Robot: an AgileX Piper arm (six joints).
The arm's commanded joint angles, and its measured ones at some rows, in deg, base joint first. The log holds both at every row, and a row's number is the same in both.
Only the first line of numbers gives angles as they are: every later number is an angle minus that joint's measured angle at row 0.
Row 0, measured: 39.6, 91.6, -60.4, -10.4, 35.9, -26.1
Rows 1 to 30, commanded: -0.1, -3.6, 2.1, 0.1, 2.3, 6.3; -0.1, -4.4, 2.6, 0.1, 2.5, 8.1; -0.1, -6.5, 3.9, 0.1, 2.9, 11.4; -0.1, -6.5, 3.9, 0.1, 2.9, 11.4; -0.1, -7.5, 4.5, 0.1, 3.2, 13.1; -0.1, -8.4, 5.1, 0.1, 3.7, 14.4; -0.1, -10.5, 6.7, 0.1, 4.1, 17.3; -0.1, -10.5, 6.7, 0.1, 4.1, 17.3; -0.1, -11.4, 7.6, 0.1, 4.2, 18.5; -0.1, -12.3, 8.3, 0.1, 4.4, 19.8; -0.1, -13.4, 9.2, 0.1, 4.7, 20.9; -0.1, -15.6, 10.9, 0.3, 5.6, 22.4; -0.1, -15.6, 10.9, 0.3, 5.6, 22.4; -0.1, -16.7, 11.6, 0.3, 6.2, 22.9; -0.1, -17.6, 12.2, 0.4, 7.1, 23.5; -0.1, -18.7, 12.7, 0.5, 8.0, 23.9; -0.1, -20.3, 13.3, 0.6, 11.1, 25.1; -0.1, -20.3, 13.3, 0.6, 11.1, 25.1; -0.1, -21.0, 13.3, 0.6, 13.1, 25.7; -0.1, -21.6, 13.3, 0.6, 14.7, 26.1; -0.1, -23.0, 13.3, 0.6, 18.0, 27.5; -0.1, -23.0, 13.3, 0.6, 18.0, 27.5; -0.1, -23.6, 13.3, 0.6, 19.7, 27.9; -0.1, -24.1, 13.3, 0.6, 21.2, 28.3; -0.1, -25.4, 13.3, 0.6, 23.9, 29.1; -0.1, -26.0, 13.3, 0.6, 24.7, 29.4; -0.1, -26.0, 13.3, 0.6, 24.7, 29.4; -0.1, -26.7, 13.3, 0.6, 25.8, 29.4; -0.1, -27.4, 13.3, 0.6, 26.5, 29.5; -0.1, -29.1, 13.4, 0.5, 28.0, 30.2
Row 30, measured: 0.0, -27.0, 12.9, 0.6, 25.3, 29.0
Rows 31 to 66, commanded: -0.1, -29.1, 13.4, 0.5, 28.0, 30.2; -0.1, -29.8, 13.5, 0.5, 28.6, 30.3; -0.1, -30.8, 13.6, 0.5, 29.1, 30.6; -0.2, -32.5, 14.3, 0.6, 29.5, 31.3; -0.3, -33.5, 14.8, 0.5, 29.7, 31.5; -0.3, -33.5, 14.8, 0.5, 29.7, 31.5; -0.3, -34.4, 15.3, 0.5, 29.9, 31.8; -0.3, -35.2, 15.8, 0.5, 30.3, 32.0; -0.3, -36.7, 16.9, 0.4, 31.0, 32.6; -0.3, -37.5, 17.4, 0.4, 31.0, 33.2; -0.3, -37.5, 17.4, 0.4, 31.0, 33.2; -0.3, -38.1, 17.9, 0.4, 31.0, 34.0; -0.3, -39.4, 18.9, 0.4, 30.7, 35.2; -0.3, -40.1, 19.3, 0.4, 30.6, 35.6; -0.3, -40.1, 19.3, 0.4, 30.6, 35.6; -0.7, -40.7, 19.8, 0.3, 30.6, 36.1; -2.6, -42.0, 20.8, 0.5, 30.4, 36.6; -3.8, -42.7, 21.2, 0.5, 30.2, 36.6; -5.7, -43.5, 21.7, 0.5, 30.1, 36.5; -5.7, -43.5, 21.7, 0.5, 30.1, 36.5; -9.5, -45.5, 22.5, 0.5, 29.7, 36.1; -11.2, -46.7, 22.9, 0.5, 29.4, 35.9; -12.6, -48.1, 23.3, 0.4, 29.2, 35.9; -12.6, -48.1, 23.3, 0.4, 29.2, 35.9; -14.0, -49.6, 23.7, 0.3, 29.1, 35.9; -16.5, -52.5, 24.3, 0.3, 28.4, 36.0; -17.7, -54.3, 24.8, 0.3, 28.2, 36.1; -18.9, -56.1, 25.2, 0.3, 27.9, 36.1; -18.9, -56.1, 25.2, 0.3, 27.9, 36.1; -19.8, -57.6, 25.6, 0.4, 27.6, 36.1; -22.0, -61.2, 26.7, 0.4, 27.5, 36.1; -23.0, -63.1, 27.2, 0.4, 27.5, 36.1; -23.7, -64.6, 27.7, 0.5, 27.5, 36.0; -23.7, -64.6, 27.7, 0.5, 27.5, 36.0; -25.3, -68.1, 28.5, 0.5, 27.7, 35.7; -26.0, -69.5, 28.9, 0.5, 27.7, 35.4
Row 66, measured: -24.0, -65.8, 27.9, 0.7, 28.0, 35.7
